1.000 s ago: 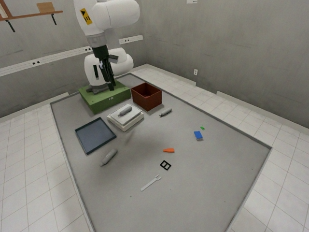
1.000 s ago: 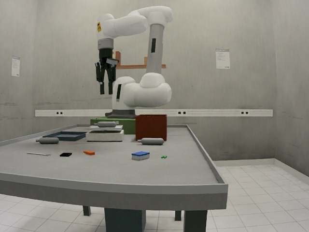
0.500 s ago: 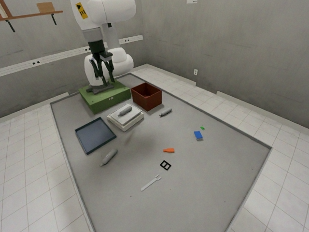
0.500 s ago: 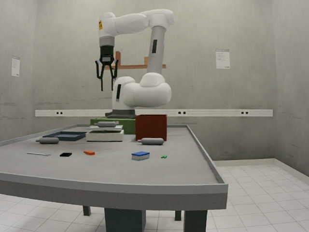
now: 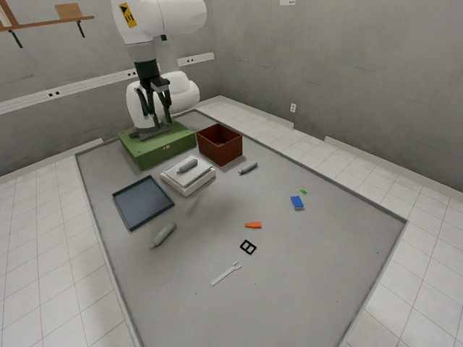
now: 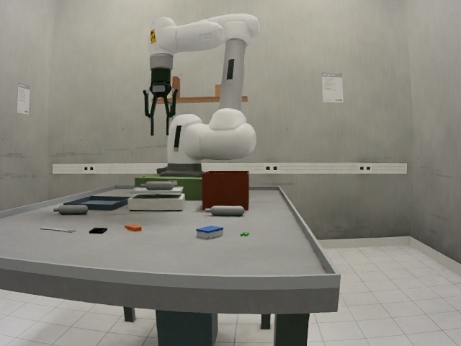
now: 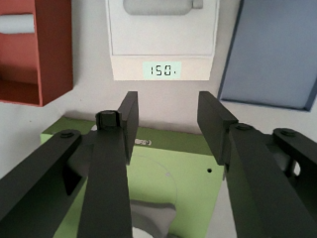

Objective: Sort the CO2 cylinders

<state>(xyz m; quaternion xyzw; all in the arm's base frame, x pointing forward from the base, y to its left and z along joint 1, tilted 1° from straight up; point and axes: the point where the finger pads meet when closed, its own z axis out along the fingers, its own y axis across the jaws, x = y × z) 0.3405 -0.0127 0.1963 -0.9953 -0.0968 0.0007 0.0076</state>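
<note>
Right now the grey CO2 cylinder is 21 cm below my hand and 10 cm ahead of it. Also, from my hand: white scale 25 cm below, 9 cm ahead, 2 cm to the left; scale plate 23 cm below, 10 cm ahead, 2 cm to the left; red-brown scrap bin 25 cm to the left, 25 cm below, 2 cm ahead.
</note>
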